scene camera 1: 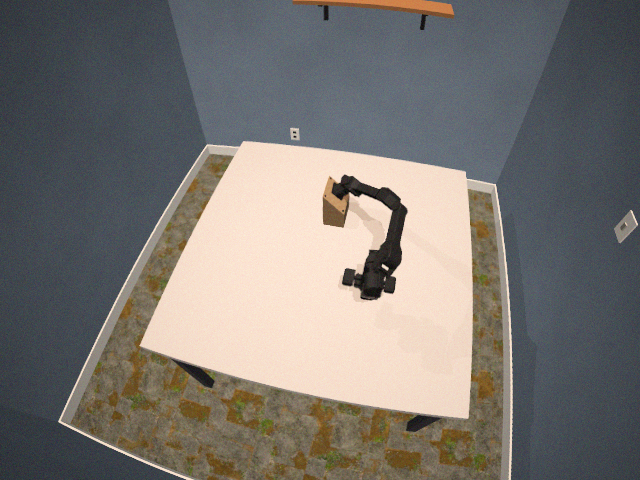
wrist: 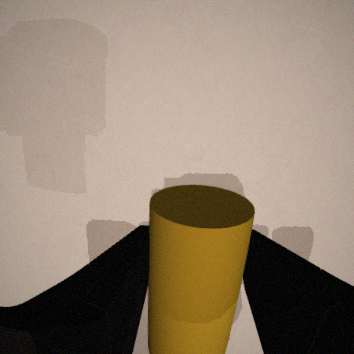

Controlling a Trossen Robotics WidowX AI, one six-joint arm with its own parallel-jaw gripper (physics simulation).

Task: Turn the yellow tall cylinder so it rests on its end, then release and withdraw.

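Observation:
The yellow tall cylinder is between the two black fingers in the wrist view. Its dark round end face faces up the picture and its body runs out of the bottom edge. My gripper is shut on it, with a finger against each side. In the scene view the gripper is over the near middle part of the white table. The cylinder does not show in the scene view, where the gripper and arm hide it. Its far end is out of the wrist view, and its height above the table is hard to tell.
A brown wooden wedge-shaped block stands at the back middle of the table, under the arm's other end. The arm bends out to the right of it. An orange shelf is high on the back wall.

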